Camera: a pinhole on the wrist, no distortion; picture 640 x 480 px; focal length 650.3 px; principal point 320.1 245.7 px. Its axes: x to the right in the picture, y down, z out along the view. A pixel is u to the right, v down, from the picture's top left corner.
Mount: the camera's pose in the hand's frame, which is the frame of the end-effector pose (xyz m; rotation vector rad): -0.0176 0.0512 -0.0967 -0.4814 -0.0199 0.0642
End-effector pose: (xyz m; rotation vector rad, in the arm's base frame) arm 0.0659 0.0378 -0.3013 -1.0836 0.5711 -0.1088
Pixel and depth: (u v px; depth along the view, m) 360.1 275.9 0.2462
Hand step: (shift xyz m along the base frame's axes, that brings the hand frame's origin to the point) 0.0138 0.1816 -0.1071
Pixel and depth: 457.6 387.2 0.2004
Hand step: 0.0078 0.1319 -0.1441
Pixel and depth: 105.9 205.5 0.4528
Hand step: -0.0410 0.4266 -0.0164
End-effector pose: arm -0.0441 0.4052 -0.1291 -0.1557 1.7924 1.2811
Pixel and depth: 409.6 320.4 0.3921
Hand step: -0.0306 0.3190 0.1635
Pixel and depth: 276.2 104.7 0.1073
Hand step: -0.0231 0.0335 0.0743
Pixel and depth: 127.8 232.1 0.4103
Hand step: 0.1226 0.2638 0.2496
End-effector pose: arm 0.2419 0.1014 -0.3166 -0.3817 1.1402 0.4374
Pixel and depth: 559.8 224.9 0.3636
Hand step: 0.1047 0.3166 -0.0258
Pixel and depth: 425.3 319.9 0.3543
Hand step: 0.0325 0.3206 0.0329
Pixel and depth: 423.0 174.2 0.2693
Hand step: 0.0491 0.2107 0.0312
